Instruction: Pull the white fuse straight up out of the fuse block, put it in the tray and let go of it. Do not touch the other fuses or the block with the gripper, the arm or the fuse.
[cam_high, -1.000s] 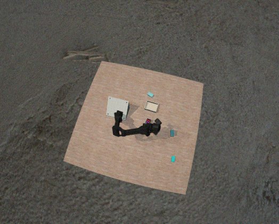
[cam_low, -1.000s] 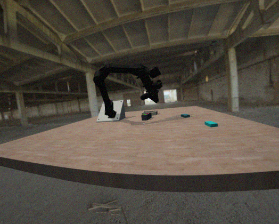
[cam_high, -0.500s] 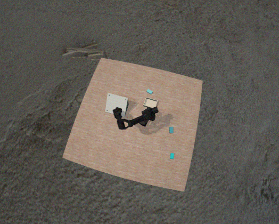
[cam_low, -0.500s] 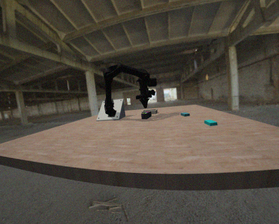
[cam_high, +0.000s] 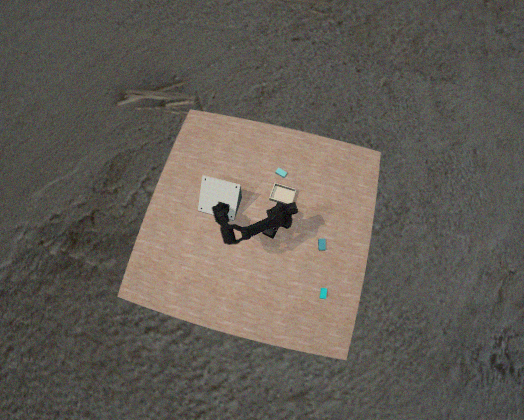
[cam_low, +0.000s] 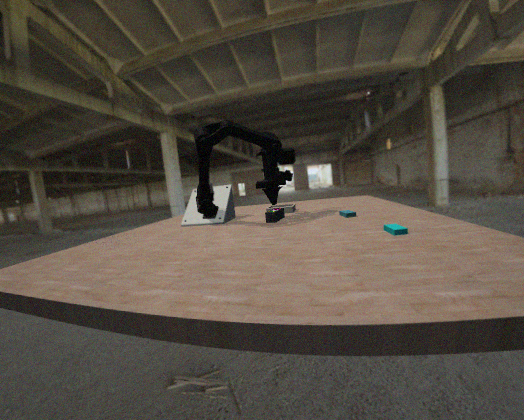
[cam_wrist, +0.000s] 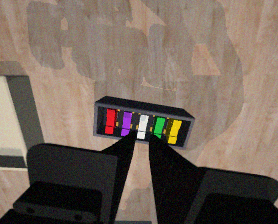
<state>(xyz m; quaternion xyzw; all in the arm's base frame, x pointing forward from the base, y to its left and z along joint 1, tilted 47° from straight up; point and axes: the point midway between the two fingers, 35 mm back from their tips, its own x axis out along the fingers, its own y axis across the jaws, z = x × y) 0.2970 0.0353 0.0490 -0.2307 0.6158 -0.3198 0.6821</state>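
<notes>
My gripper tip is now 40 mm above the white fuse. The rest, counted from my gripper tip: tray (10 mm behind, 210 mm to the left, 60 mm below).
</notes>
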